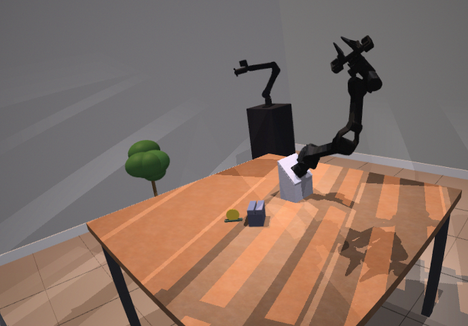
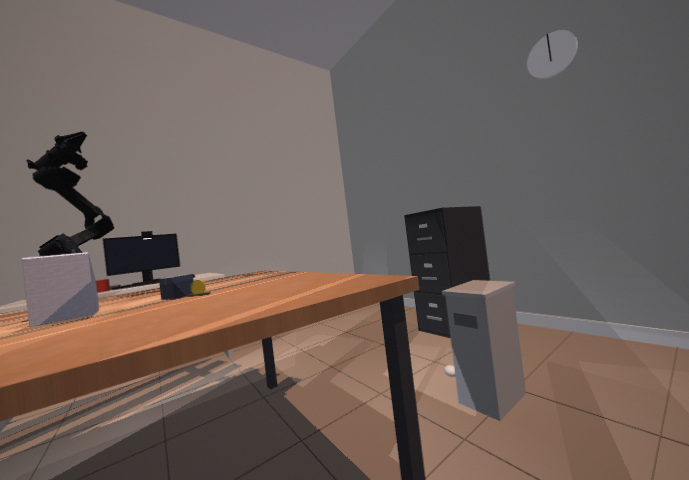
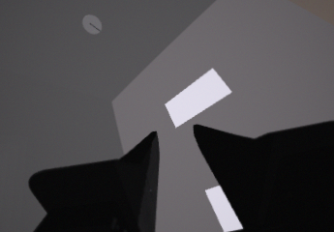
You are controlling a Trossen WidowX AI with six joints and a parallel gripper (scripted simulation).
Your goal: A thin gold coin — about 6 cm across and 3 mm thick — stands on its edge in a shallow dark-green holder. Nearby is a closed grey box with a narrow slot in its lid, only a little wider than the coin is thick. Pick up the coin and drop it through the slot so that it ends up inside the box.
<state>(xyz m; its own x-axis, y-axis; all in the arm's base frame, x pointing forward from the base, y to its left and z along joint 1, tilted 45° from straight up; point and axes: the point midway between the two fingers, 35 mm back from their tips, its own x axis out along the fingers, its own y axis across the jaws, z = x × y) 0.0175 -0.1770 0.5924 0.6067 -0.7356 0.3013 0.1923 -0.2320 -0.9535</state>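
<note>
My gripper tip is 26 cm short of the thin gold coin, 39 cm to the left of it and 67 cm above it.
</note>
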